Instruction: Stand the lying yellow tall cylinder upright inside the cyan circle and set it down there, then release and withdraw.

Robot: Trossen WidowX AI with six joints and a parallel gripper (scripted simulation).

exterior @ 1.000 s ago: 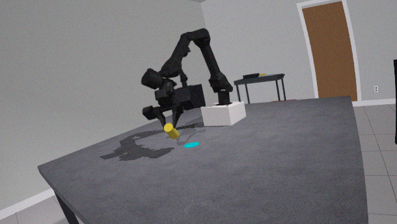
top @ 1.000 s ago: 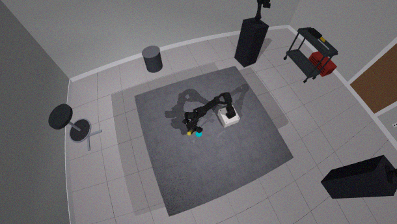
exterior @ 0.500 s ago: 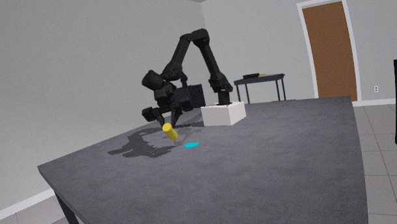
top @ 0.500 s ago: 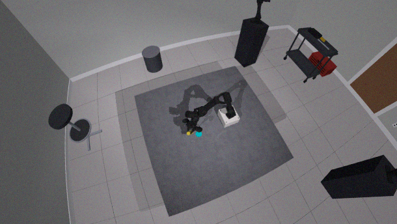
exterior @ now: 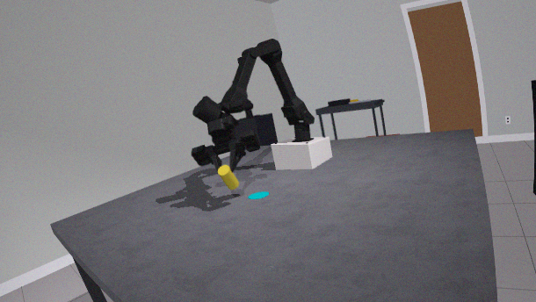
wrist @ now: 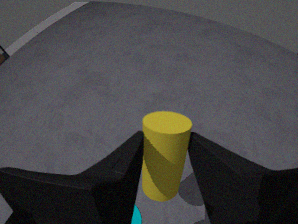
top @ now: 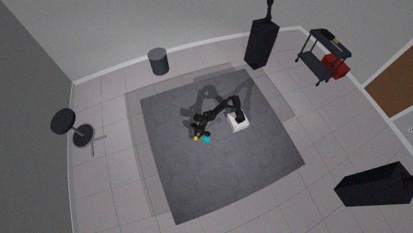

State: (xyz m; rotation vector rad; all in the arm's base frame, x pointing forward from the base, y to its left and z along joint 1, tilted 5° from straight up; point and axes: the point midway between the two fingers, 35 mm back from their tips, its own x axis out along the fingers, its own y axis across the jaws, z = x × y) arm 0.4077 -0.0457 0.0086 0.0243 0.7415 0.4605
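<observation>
Right now the yellow tall cylinder is 20 mm below my gripper tip and 10 mm behind it. From my gripper tip the other things lie so: cyan circle: 100 mm below, 90 mm behind, 20 mm to the left.
</observation>
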